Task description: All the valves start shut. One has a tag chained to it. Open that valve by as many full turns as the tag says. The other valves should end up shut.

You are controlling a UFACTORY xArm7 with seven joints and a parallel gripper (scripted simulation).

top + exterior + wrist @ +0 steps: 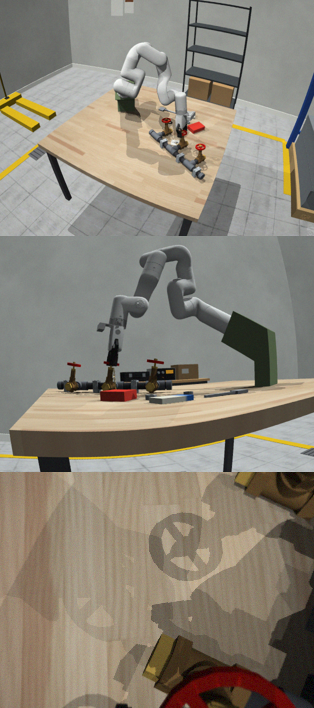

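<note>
Right now my hand is 12 cm above the white tag, 5 cm past it and 4 cm to the right of it. Also, from my hand: red block (25 cm to the left, 11 cm below, 11 cm ahead); grey wrench (47 cm to the left, 16 cm behind, 12 cm below); blue flat tool (42 cm to the left, 12 cm below, 4 cm ahead).
</note>
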